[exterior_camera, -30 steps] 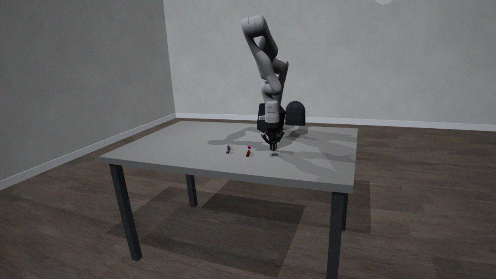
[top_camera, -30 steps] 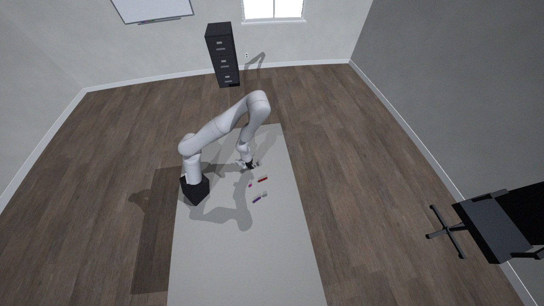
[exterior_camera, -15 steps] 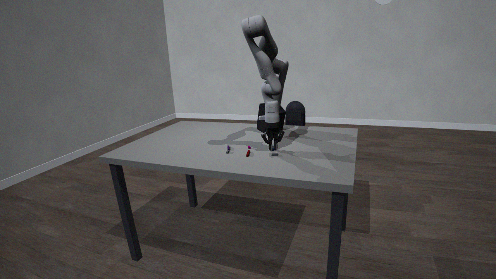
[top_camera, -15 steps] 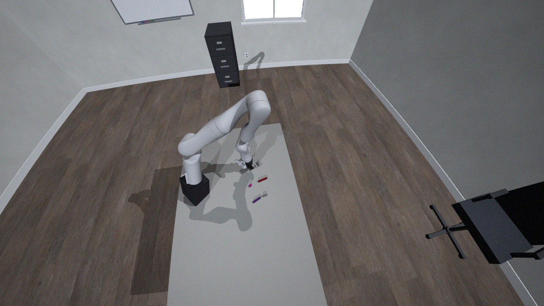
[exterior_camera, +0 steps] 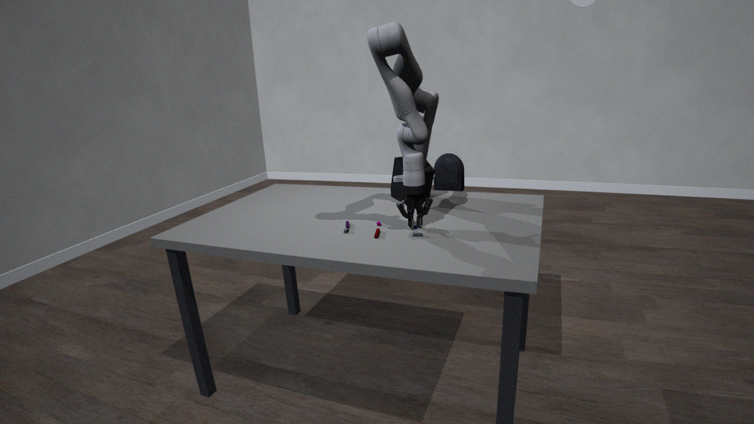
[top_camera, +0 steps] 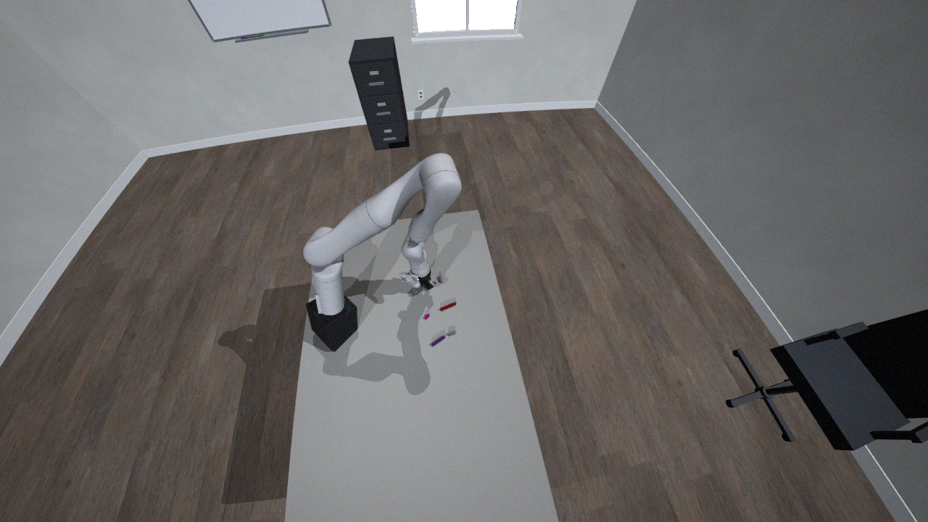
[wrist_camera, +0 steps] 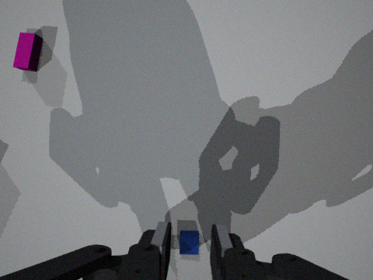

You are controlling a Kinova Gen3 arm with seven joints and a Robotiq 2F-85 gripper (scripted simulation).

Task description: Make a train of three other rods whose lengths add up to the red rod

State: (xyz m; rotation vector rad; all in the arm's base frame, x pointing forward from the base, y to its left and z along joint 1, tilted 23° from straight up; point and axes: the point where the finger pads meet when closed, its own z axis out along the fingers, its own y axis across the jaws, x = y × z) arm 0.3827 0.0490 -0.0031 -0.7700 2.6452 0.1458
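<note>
The blue rod is 2 cm below my hand. The rest, counted from my hand: grey rod 24 cm to the right, 5 cm ahead, 2 cm below; red rod 12 cm to the right, 7 cm ahead, 2 cm below; magenta rod 14 cm to the right, 3 cm behind, 2 cm below.
</note>
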